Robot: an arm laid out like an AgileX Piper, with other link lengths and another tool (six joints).
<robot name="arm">
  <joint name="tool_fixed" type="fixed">
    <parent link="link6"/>
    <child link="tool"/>
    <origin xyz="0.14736 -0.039 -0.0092" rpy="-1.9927 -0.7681 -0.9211"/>
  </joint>
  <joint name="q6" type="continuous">
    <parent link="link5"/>
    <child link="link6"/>
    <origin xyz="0.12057 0 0.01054"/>
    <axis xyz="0.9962 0 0.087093"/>
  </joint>
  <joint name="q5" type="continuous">
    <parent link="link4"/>
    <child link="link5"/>
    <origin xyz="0 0 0"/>
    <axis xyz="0 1 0"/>
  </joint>
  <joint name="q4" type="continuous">
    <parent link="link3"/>
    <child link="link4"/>
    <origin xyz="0.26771 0 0.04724"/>
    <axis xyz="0.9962 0 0.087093"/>
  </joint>
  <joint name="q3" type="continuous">
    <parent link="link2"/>
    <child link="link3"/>
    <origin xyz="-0.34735 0 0.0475"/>
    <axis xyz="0 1 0"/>
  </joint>
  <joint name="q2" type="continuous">
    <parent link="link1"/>
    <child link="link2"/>
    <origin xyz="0 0 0"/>
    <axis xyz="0 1 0"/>
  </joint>
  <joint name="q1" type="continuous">
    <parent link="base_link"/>
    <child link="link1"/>
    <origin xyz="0 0 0.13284"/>
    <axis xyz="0 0 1"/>
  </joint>
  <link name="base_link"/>
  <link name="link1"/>
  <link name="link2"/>
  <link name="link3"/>
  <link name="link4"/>
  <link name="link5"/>
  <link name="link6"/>
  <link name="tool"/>
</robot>
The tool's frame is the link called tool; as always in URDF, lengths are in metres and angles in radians. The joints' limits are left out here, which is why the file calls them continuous.
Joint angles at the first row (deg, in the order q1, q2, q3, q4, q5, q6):
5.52, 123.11, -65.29, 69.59, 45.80, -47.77
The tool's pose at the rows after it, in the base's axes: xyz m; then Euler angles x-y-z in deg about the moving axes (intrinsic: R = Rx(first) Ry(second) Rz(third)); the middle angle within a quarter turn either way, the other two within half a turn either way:
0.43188 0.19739 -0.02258 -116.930 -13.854 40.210
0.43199 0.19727 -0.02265 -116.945 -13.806 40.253
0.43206 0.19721 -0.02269 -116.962 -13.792 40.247
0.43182 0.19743 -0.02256 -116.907 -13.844 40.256
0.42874 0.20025 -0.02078 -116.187 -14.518 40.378
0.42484 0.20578 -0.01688 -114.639 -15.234 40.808
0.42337 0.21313 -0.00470 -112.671 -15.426 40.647
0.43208 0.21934 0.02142 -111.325 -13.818 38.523
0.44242 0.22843 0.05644 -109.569 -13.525 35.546
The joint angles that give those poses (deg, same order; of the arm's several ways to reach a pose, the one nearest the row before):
5.52, 123.11, -65.29, 69.59, 45.66, -47.76
5.52, 123.11, -65.29, 69.59, 45.62, -47.70
5.52, 123.11, -65.29, 69.59, 45.60, -47.71
5.52, 123.11, -65.29, 69.59, 45.67, -47.71
5.52, 123.11, -65.29, 69.59, 46.64, -47.71
5.52, 123.11, -65.29, 70.12, 48.21, -47.71
5.52, 122.25, -65.29, 71.15, 50.04, -47.71
5.52, 119.68, -65.61, 72.78, 50.87, -47.77
5.52, 117.26, -67.96, 72.93, 53.38, -46.45

